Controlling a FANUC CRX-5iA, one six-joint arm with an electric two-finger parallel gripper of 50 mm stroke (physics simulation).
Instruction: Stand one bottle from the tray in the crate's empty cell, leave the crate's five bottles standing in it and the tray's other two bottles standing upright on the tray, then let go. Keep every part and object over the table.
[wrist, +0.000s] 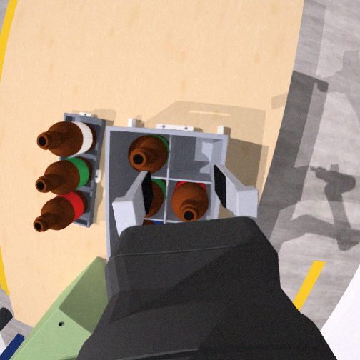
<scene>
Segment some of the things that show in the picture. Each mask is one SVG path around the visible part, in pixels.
My gripper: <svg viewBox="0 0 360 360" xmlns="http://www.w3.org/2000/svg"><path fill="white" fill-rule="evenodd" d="M337 359L314 322L300 313L280 287L278 254L261 229L259 229L259 226L257 226L258 190L253 185L244 186L224 164L214 164L214 191L222 206L228 209L231 217L141 225L144 215L149 213L153 198L150 171L140 171L126 194L116 197L111 203L119 238L104 267L108 304L101 314L93 333L84 341L81 349L79 349L76 360Z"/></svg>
A green-banded bottle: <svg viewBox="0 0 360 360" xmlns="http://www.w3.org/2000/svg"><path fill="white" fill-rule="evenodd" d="M91 163L83 156L74 156L54 161L46 167L44 175L39 176L35 181L35 187L37 191L43 193L51 191L51 193L58 195L67 194L91 180Z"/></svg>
A white-banded bottle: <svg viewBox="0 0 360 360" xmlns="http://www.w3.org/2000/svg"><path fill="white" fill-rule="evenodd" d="M36 137L36 144L41 149L49 149L56 156L81 154L90 151L96 143L94 128L86 122L58 121L49 126L47 131L41 132Z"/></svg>
</scene>
